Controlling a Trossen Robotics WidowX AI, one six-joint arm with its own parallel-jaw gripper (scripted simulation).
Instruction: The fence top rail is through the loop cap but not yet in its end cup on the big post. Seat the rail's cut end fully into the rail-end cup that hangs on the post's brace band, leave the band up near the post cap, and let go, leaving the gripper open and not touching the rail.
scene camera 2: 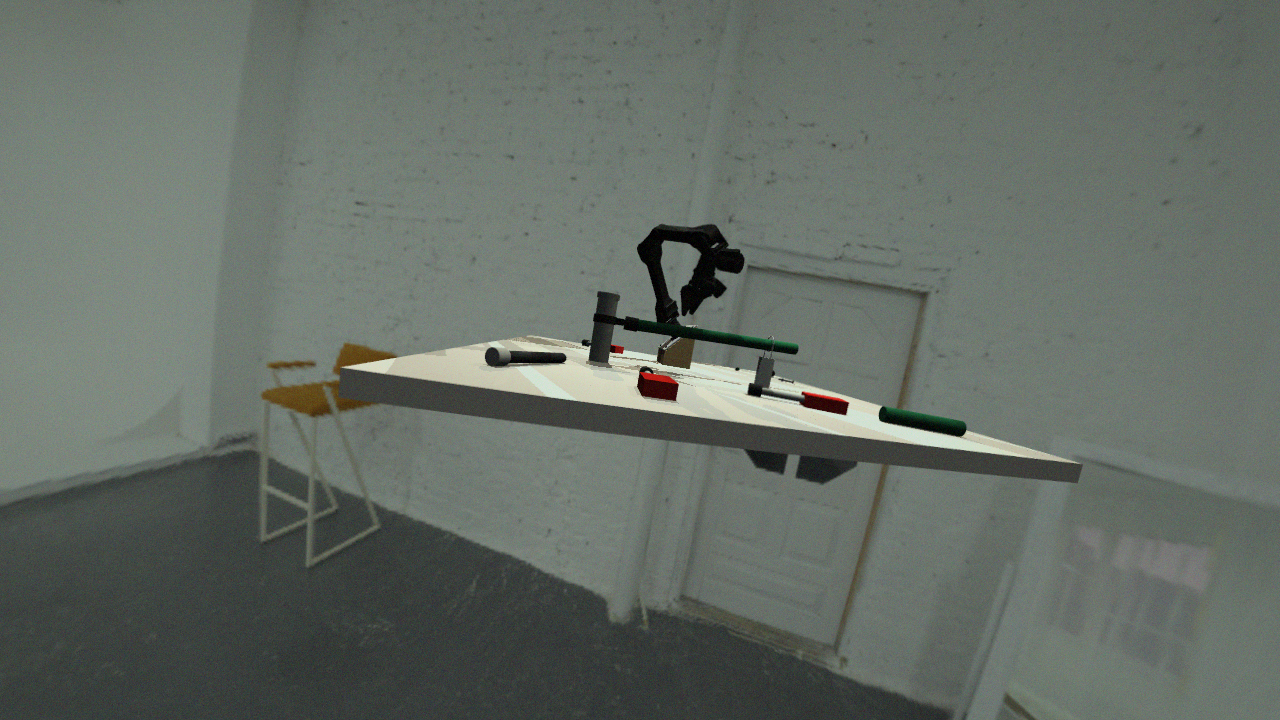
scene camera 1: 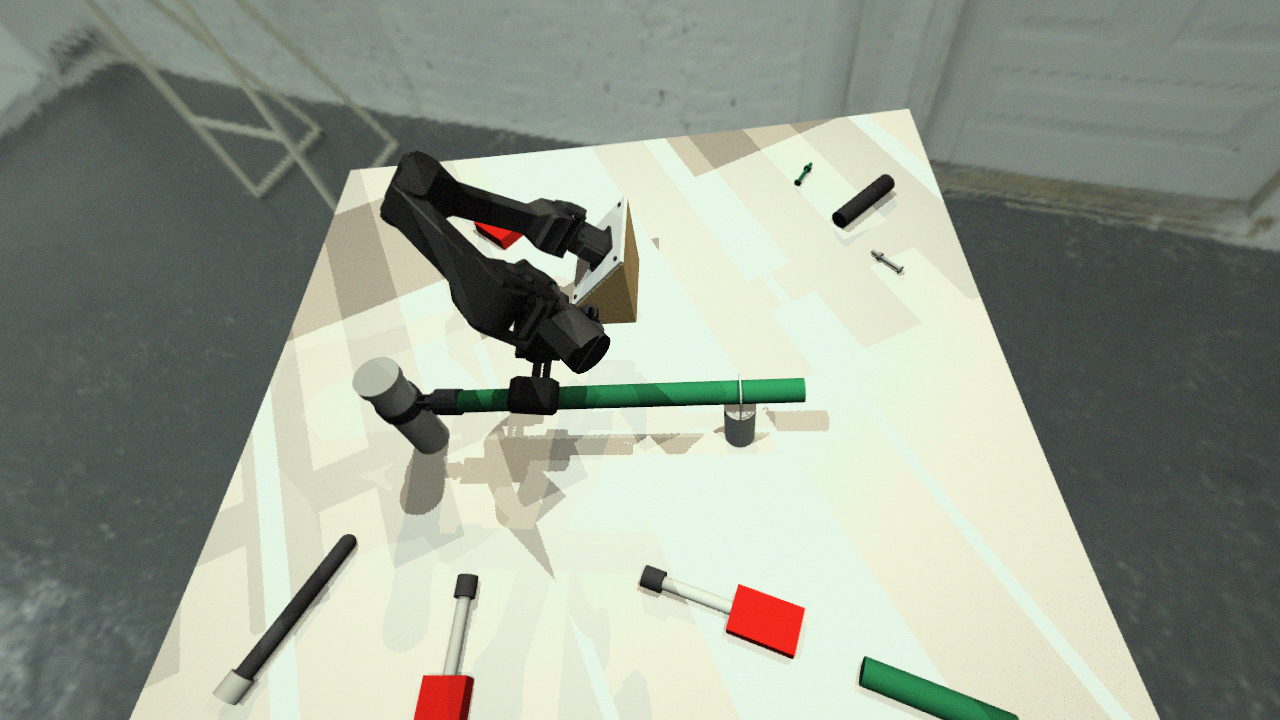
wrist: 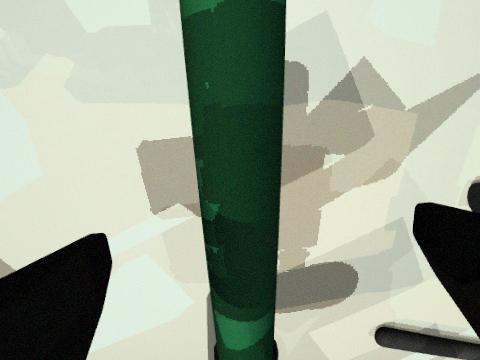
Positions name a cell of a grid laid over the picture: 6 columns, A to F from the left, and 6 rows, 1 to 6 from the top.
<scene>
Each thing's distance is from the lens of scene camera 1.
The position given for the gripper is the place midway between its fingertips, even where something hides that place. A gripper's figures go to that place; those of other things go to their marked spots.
gripper (scene camera 1: C4): 0.91 m
green top rail (scene camera 1: D4): 0.90 m
</scene>
